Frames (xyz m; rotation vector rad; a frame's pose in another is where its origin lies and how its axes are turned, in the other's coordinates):
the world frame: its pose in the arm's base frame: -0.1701 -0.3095 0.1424 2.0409 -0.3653 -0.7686
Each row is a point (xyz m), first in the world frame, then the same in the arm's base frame.
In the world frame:
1: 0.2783 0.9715 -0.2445
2: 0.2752 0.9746 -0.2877
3: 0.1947 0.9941 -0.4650
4: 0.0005 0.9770 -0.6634
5: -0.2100 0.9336 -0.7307
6: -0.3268 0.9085 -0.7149
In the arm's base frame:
1: 0.2342 -0.8345 0.9437
2: 0.2598 -0.8066 0.9649
3: 0.3134 -0.6604 1.0834
4: 0.2925 -0.4208 1.2233
5: 0.1737 -0.2432 1.2944
6: 0.0734 -0.1785 1.3115

